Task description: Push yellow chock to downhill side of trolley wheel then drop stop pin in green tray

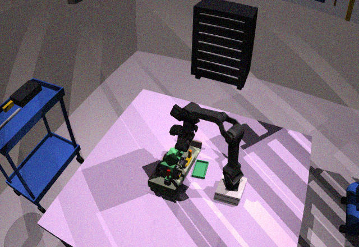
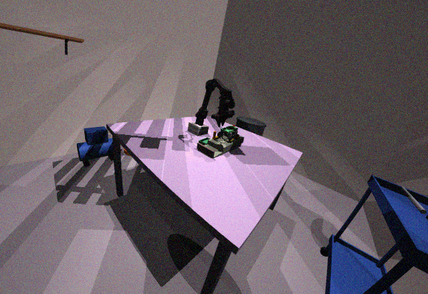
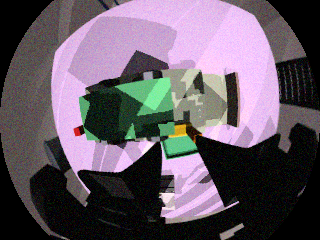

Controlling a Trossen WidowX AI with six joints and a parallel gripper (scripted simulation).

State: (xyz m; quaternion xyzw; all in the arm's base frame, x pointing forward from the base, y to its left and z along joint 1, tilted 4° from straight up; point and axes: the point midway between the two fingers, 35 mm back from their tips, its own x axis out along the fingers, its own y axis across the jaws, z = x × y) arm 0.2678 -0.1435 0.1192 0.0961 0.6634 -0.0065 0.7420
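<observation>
Right now my gripper tip is 5 cm short of the red-headed stop pin, 17 cm to the right of it and 4 cm above it. Round my gripper tip: yellow chock (2 cm behind, 1 cm to the right, 8 cm below); then green-topped trolley (5 cm ahead, 7 cm to the left, 6 cm below); then grey ramp block (5 cm ahead, 6 cm to the left, 12 cm below).
</observation>
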